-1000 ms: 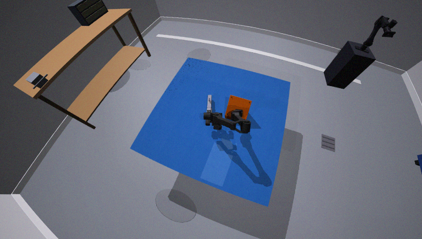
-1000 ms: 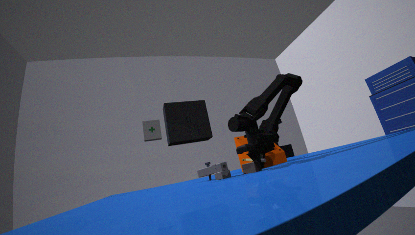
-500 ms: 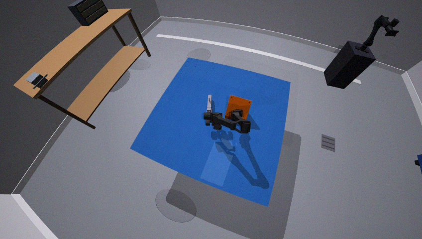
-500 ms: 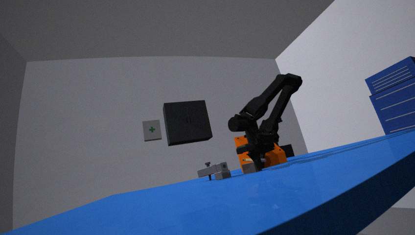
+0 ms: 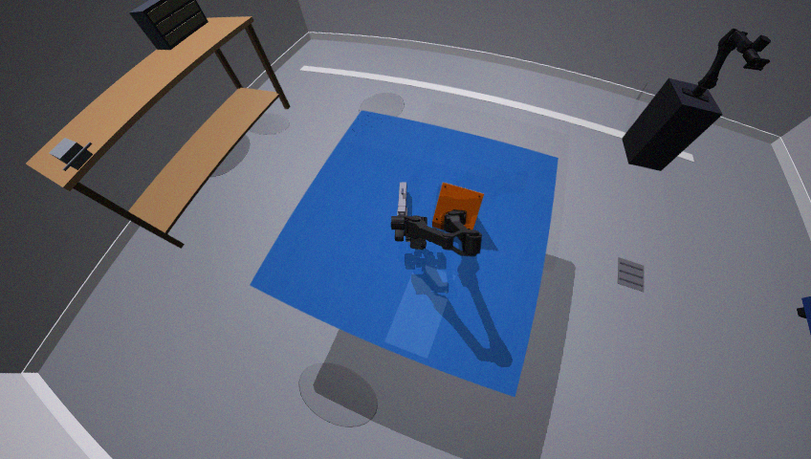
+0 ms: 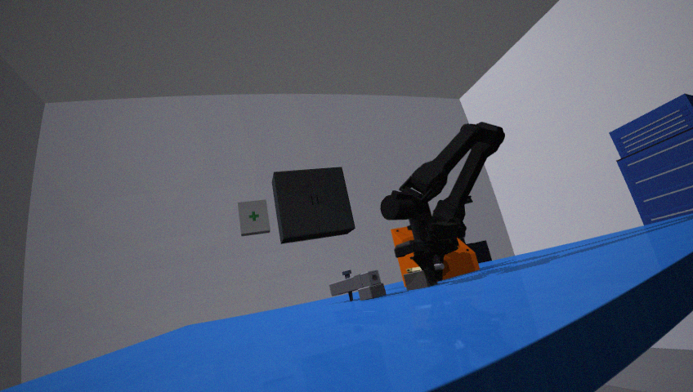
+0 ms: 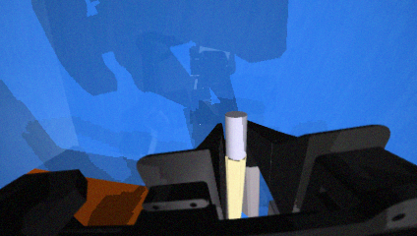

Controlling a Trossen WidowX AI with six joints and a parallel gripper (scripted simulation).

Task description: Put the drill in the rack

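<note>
My gripper tip is now 4 cm to the left of the drill and 4 cm below it. From my gripper tip the other things lie so: dark t-shaped piece (12 cm ahead, 23 cm to the right, 4 cm above); then light grey block (11 cm ahead, 20 cm to the right, 3 cm above); then grey notched block (1 cm ahead, 5 cm to the right, 1 cm above).
</note>
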